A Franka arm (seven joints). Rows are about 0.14 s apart.
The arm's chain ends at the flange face. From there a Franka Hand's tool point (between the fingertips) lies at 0.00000 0.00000 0.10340 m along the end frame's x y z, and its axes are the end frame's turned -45 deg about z.
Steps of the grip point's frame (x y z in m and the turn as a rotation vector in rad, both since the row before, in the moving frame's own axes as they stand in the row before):
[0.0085, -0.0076, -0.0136, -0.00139, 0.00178, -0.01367]
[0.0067, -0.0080, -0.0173, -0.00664, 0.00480, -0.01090]
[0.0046, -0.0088, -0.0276, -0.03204, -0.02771, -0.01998]
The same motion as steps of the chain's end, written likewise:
[0.0004, -0.0114, -0.0136, 0.00028, 0.00224, -0.01367]
[-0.0018, -0.0105, -0.0173, -0.00130, 0.00809, -0.01090]
[-0.0033, -0.0138, -0.0275, -0.04225, 0.00306, -0.01998]

